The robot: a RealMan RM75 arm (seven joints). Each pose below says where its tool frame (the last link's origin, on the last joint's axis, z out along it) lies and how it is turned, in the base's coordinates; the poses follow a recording.
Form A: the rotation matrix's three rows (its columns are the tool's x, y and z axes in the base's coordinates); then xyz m. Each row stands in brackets.
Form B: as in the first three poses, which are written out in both.
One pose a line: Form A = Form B
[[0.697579 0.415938 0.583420], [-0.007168 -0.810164 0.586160], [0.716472 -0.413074 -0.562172]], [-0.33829 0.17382 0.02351] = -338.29 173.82 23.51 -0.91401 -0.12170 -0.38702 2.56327
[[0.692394 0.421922 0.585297], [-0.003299 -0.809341 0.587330], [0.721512 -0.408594 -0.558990]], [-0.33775 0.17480 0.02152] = -337.75 174.80 21.52 -0.91249 -0.12480 -0.38960 2.56435
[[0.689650 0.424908 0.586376], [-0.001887 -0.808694 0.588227], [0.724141 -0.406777 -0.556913]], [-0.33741 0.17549 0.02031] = -337.41 175.49 20.31 -0.91167 -0.12623 -0.39105 2.56437
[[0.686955 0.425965 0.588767], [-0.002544 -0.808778 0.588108], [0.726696 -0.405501 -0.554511]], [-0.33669 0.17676 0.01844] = -336.69 176.76 18.44 -0.91088 -0.12644 -0.39283 2.56471
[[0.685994 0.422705 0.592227], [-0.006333 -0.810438 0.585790], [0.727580 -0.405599 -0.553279]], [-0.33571 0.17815 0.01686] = -335.71 178.15 16.86 -0.91063 -0.12433 -0.39409 2.56598
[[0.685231 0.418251 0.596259], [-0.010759 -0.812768 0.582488], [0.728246 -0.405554 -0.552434]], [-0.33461 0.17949 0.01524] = -334.61 179.49 15.24 -0.91046 -0.12162 -0.39532 2.56805
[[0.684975 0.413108 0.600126], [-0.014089 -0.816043 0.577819], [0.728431 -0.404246 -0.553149]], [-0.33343 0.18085 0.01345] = -333.43 180.85 13.45 -0.91049 -0.11895 -0.39606 2.57198
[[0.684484 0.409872 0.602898], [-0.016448 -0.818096 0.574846], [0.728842 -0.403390 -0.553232]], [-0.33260 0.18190 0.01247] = -332.60 181.90 12.47 -0.91041 -0.11721 -0.39676 2.57442
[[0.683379 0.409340 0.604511], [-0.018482 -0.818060 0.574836], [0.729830 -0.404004 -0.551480]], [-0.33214 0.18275 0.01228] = -332.14 182.75 12.28 -0.91006 -0.11651 -0.39776 2.57378
